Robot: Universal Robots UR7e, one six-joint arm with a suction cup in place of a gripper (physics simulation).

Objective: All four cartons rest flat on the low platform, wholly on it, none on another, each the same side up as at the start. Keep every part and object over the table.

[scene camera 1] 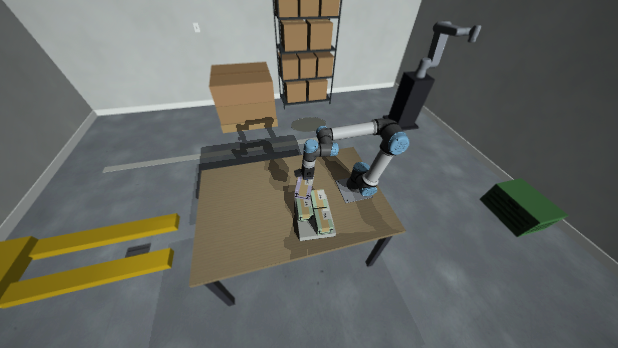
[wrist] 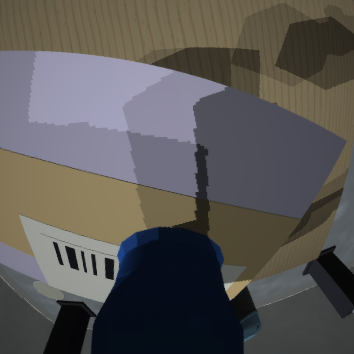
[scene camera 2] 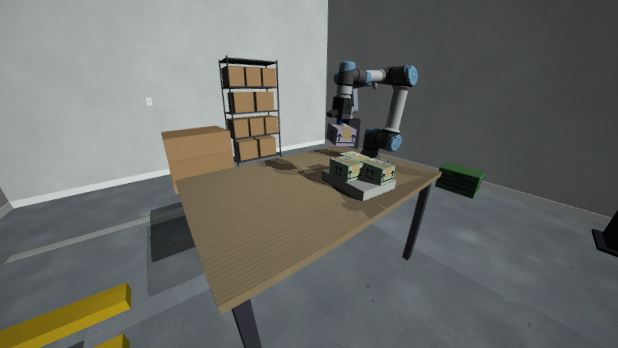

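A lilac carton (scene camera 1: 303,189) (scene camera 2: 344,135) (wrist: 95,102) with tan tape hangs level in the air from the blue suction cup of my gripper (scene camera 1: 307,179) (scene camera 2: 341,123) (wrist: 170,237), arrows on its side pointing up. It is above and behind the left green carton (scene camera 1: 305,210) (scene camera 2: 339,169). That one, a front right green carton (scene camera 1: 325,222) (scene camera 2: 371,174) and a back right green carton (scene camera 1: 319,198) (scene camera 2: 356,155) lie flat on the low grey platform (scene camera 1: 315,236) (scene camera 2: 364,193). The platform's back left part is hidden in both scene views.
The wooden table (scene camera 1: 235,220) (scene camera 2: 260,220) carries the arm's base plate (scene camera 1: 354,197) to the right of the platform. Large brown boxes (scene camera 1: 245,95) (scene camera 2: 197,150) and a stocked shelf rack (scene camera 2: 279,110) stand behind the table. A green crate (scene camera 1: 530,202) (scene camera 2: 460,180) is on the floor at the right.
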